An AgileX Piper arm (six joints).
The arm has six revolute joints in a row. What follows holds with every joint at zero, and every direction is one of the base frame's.
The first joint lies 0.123 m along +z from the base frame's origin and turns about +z.
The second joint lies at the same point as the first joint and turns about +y.
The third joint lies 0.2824 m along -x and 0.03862 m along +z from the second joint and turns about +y.
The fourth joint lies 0.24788 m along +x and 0.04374 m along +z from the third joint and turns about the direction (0.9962, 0, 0.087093).
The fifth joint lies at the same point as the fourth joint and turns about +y.
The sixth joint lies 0.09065 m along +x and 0.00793 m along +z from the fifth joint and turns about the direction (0.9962, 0, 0.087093).
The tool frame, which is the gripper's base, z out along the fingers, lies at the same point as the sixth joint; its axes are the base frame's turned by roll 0, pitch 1.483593 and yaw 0 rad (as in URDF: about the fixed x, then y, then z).
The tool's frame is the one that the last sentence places.
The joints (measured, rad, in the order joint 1, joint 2, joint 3, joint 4, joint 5, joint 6), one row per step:
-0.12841 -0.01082 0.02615 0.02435 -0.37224 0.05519
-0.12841 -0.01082 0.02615 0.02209 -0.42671 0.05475
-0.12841 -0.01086 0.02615 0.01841 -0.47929 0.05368
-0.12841 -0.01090 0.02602 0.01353 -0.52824 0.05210
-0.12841 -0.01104 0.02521 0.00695 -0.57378 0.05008
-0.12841 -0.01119 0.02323 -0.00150 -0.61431 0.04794
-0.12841 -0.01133 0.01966 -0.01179 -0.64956 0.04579
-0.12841 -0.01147 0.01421 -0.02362 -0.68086 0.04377
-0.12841 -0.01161 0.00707 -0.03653 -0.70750 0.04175
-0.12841 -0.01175 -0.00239 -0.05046 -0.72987 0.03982
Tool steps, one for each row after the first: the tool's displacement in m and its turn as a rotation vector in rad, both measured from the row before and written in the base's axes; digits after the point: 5 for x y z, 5 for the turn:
-0.00224 0.00026 0.00442 -0.00951 -0.05368 -0.00162
-0.00238 0.00037 0.00414 -0.01122 -0.05159 -0.00186
-0.00240 0.00046 0.00378 -0.01237 -0.04791 -0.00199
-0.00246 0.00060 0.00363 -0.01405 -0.04505 -0.00212
-0.00242 0.00074 0.00353 -0.01548 -0.04101 -0.00206
-0.00237 0.00088 0.00357 -0.01680 -0.03712 -0.00196
-0.00241 0.00102 0.00380 -0.01793 -0.03490 -0.00178
-0.00237 0.00112 0.00393 -0.01859 -0.03183 -0.00176
-0.00242 0.00122 0.00429 -0.01925 -0.02978 -0.00178

